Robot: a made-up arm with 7 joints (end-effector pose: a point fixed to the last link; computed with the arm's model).
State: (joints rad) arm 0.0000 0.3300 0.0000 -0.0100 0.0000 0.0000 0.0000
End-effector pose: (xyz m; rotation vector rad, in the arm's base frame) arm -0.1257 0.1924 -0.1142 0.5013 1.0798 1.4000
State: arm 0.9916 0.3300 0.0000 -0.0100 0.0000 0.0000 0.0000
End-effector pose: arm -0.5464 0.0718 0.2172 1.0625 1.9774 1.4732
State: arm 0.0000 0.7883 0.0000 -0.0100 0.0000 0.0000 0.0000
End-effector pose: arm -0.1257 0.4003 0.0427 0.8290 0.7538 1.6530
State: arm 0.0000 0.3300 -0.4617 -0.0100 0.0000 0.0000 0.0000
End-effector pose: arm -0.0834 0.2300 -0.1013 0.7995 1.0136 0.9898
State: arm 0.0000 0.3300 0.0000 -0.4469 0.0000 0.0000 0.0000
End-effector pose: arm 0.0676 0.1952 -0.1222 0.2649 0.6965 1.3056
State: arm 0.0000 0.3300 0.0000 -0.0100 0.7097 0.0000 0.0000
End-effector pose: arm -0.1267 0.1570 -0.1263 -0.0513 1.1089 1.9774
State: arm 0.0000 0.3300 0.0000 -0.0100 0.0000 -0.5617 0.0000
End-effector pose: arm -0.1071 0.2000 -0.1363 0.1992 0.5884 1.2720
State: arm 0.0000 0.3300 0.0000 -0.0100 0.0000 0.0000 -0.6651
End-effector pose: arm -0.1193 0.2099 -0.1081 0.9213 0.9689 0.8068
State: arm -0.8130 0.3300 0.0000 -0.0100 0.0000 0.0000 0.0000
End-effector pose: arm 0.3211 0.1607 -0.0271 0.0797 0.3721 1.1844
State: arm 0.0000 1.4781 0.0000 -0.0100 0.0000 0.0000 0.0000
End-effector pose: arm -0.1257 0.5334 0.4069 1.2991 0.1609 1.9355
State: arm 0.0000 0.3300 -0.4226 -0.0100 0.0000 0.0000 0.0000
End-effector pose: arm -0.0877 0.2276 -0.1022 0.7759 1.0206 1.0253
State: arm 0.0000 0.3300 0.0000 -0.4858 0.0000 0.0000 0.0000
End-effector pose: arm 0.0847 0.1941 -0.1190 0.2443 0.6627 1.2954
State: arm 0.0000 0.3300 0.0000 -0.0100 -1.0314 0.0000 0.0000
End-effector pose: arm -0.0842 0.2237 -0.1031 1.1129 0.8774 0.4648
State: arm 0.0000 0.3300 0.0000 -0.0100 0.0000 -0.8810 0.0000
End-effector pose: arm -0.0918 0.2024 -0.1435 0.0349 0.3146 1.1738
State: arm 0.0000 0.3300 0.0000 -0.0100 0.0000 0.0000 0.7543
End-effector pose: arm -0.1176 0.1729 -0.1208 -0.0897 1.1072 2.0111
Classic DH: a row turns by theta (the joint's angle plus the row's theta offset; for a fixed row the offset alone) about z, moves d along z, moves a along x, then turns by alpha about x. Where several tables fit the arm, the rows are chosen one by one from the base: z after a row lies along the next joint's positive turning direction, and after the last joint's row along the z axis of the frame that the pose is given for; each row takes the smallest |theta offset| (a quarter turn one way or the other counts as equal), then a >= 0, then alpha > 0; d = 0 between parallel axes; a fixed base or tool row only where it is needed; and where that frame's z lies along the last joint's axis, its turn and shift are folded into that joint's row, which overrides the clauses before.
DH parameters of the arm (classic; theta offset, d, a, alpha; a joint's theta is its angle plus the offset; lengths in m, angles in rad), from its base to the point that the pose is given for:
base (fixed): 0 0.4173 -0.01 -1.2217
joint 1: -1.5708 -0.0401 0.0068 -1.5708
joint 2: 1.2217 -0.01 0.02 1.5708
joint 3: 1.5708 -0.14 0.01 -1.5708
joint 4: 0 0.05 -0.07 1.5708
joint 5: 0 -0.41 0 -1.5708
joint 6: 0 0.02 -0.02 1.5708
joint 7: -1.0862 -0.0105 -0.014 -1.2261
tool (fixed): 2.4644 -0.0282 0 0

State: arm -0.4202 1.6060 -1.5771 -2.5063 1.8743 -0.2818 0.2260
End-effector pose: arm 0.0954 -0.2097 0.0746 -0.8107 1.4965 0.6943
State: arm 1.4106 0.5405 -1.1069 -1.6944 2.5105 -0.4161 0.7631
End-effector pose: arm -0.1714 -0.3101 0.0352 0.8197 -0.5846 -1.6090
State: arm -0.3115 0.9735 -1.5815 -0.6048 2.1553 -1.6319 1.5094
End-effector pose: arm 0.2180 0.2666 -0.0267 -2.0158 -0.2057 0.7405
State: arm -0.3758 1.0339 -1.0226 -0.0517 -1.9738 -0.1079 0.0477
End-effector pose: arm 0.2037 0.4509 0.1873 2.3165 0.4038 -1.1458
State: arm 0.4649 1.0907 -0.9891 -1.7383 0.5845 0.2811 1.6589
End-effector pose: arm 0.0603 -0.0518 -0.0640 -0.6606 1.7484 1.7554
